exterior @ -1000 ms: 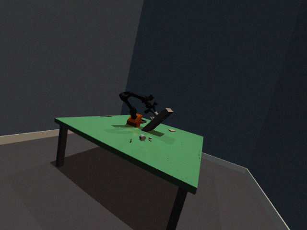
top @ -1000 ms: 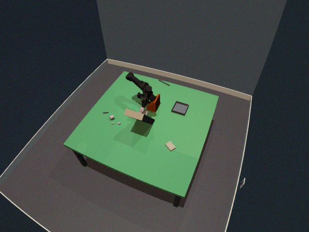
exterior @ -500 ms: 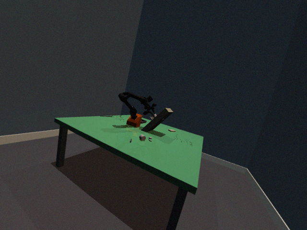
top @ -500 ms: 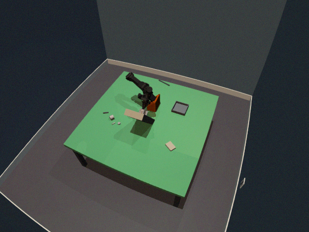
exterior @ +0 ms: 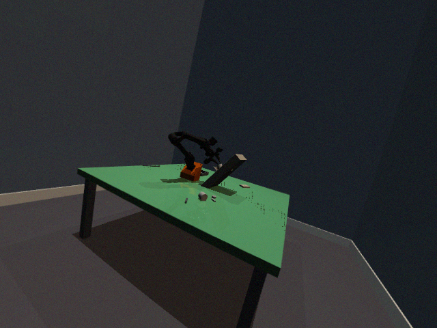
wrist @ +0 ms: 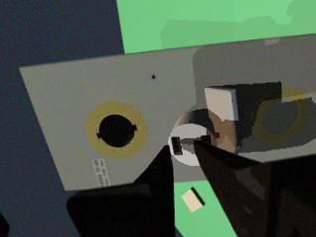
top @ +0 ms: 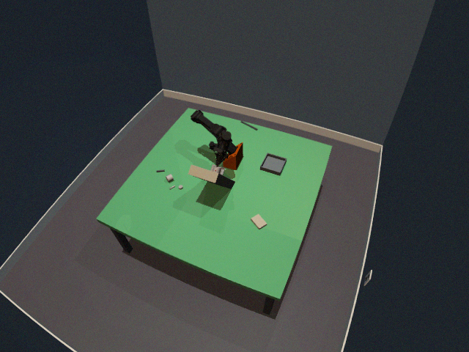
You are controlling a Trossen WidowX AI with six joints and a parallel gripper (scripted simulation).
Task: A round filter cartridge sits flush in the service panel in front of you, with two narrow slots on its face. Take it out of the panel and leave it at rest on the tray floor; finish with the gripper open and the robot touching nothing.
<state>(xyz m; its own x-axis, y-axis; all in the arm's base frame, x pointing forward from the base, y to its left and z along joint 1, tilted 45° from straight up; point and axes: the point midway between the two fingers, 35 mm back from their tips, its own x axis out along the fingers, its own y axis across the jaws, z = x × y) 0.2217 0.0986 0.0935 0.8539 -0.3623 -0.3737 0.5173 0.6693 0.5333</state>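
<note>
Right now the round filter cartridge is 2 cm below my gripper tip and 1 cm ahead of it. Round my gripper tip: tan service panel: 5 cm below, 5 cm ahead; grey tray: 33 cm behind, 28 cm to the left, 19 cm below; tan block: 36 cm to the left, 20 cm below, 17 cm ahead.
</note>
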